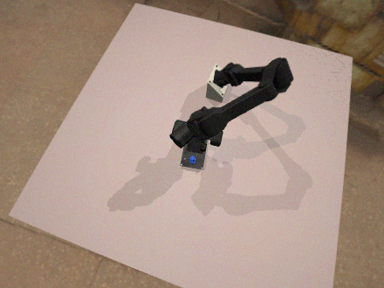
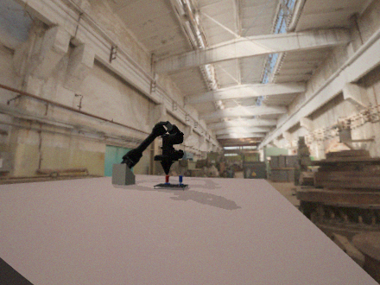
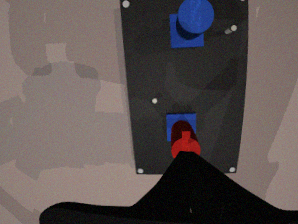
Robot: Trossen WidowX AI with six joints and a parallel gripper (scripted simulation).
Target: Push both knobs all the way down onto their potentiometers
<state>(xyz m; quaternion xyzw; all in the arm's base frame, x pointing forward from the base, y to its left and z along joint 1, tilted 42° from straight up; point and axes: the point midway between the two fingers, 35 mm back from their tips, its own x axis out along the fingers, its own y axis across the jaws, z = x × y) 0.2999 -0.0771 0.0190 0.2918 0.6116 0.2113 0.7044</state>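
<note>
Right now the red knob is 20 mm below my gripper tip. The rest, counted from my gripper tip: blue knob: 80 mm ahead, 20 mm below.
</note>
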